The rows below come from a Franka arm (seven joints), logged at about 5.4 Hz.
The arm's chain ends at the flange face. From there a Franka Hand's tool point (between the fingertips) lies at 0.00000 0.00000 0.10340 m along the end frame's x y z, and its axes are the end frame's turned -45 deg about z.
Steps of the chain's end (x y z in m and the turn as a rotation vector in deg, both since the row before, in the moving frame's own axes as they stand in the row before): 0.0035 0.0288 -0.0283 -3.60 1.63 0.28; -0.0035 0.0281 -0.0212 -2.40 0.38 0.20; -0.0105 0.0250 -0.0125 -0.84 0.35 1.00; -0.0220 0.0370 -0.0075 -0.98 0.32 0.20; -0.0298 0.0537 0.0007 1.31 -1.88 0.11; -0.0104 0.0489 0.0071 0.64 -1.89 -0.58; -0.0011 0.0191 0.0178 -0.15 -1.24 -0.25
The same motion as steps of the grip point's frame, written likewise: -0.0204 0.0295 -0.0285 -3.70 -1.39 0.28; -0.0249 0.0209 -0.0213 -1.97 -1.43 0.20; -0.0257 0.0118 -0.0125 -0.84 -0.35 1.00; -0.0426 0.0123 -0.0075 -0.92 -0.47 0.20; -0.0598 0.0128 0.0006 2.26 -0.40 0.11; -0.0435 0.0240 0.0070 1.79 -0.88 -0.58; -0.0161 0.0113 0.0178 0.77 -0.98 -0.25
